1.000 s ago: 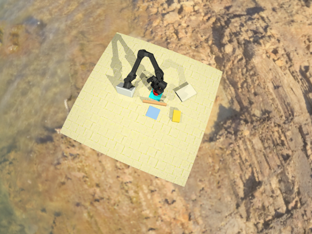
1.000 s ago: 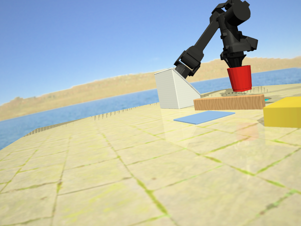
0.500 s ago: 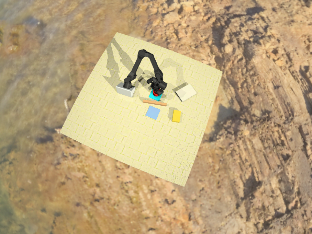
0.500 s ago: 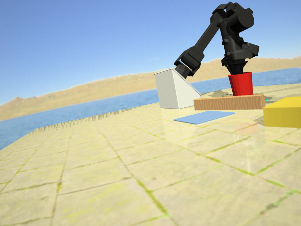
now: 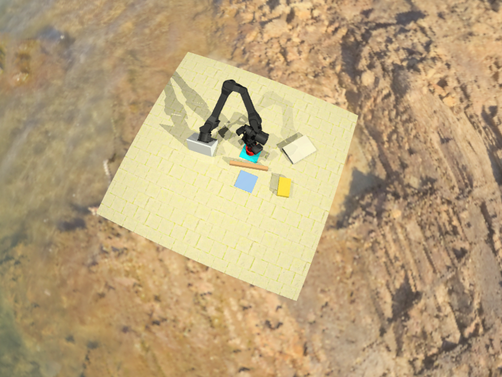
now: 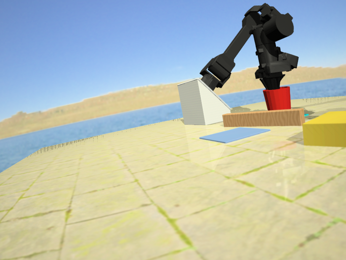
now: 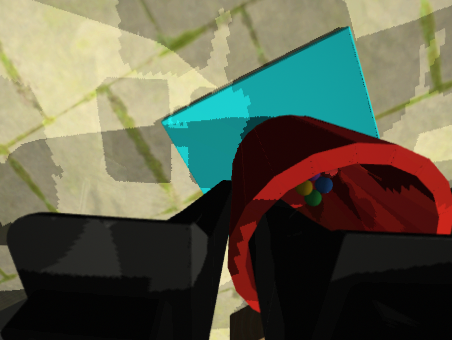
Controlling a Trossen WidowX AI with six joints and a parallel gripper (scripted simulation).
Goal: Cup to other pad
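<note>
Right now my gripper tip is 2 cm short of the cyan pad, 2 cm to the left of it and 5 cm above it. Round my gripper tip: red cup: 2 cm ahead, 2 cm to the right; light blue pad: 4 cm ahead, 21 cm to the right, 5 cm below; wooden bar: 3 cm ahead, 11 cm to the right, 4 cm below.
</note>
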